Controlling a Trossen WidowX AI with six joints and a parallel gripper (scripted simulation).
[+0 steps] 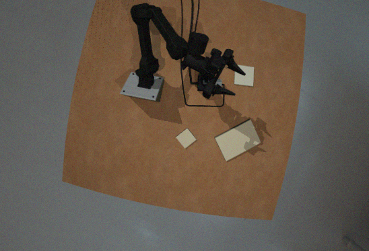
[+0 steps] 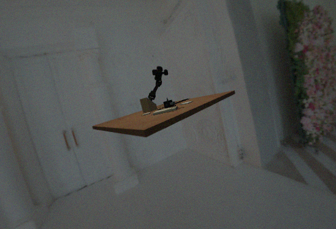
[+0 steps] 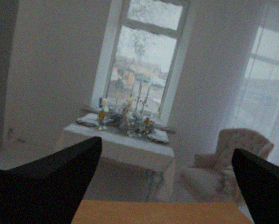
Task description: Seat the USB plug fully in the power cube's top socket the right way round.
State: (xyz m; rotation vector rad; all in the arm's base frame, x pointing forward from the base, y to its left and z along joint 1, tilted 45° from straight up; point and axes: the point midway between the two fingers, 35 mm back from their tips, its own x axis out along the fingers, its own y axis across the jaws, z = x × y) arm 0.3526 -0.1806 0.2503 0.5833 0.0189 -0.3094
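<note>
Now: gripper tip 90 mm past the silver-rimmed USB socket, 40 mm to the right of it and 360 mm above it. Also, from my gripper tip: cream slab (150 mm ahead, 220 mm to the right, 420 mm below); cream square (130 mm behind, 260 mm to the right, 430 mm below).
</note>
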